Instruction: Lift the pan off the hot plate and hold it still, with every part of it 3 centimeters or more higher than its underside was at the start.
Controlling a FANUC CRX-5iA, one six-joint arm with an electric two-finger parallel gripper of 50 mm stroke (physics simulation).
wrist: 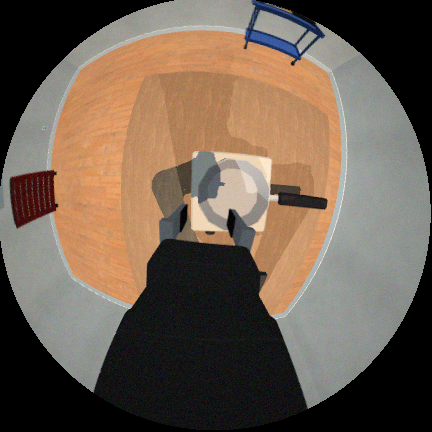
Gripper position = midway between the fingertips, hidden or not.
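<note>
Visible: my gripper (207, 214); further, a cream hot plate (201, 160) and a grey pan (233, 183).
</note>
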